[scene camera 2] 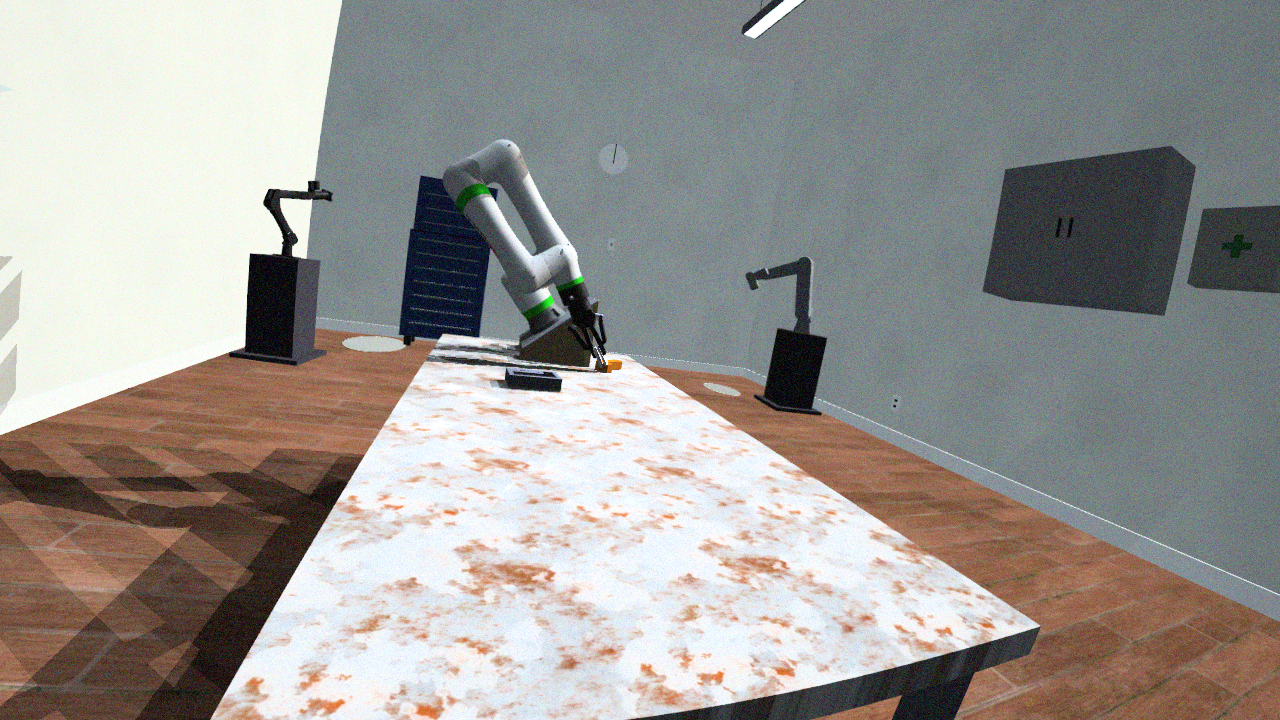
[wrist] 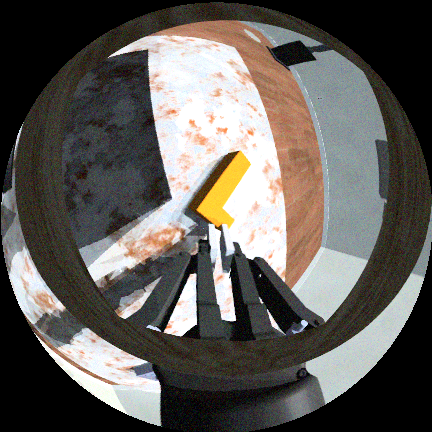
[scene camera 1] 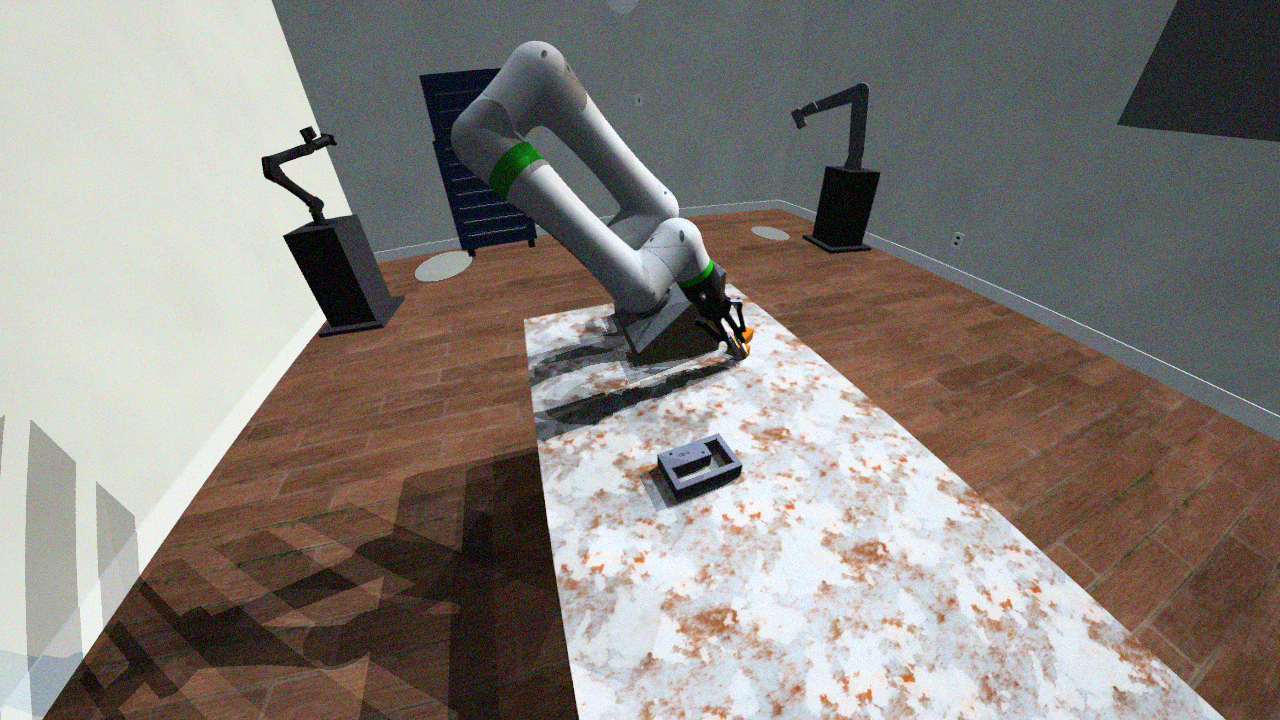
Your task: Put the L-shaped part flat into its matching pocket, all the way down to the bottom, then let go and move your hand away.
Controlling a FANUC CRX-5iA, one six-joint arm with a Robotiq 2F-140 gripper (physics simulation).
My gripper grips an orange L-shaped part, which still rests on the table.
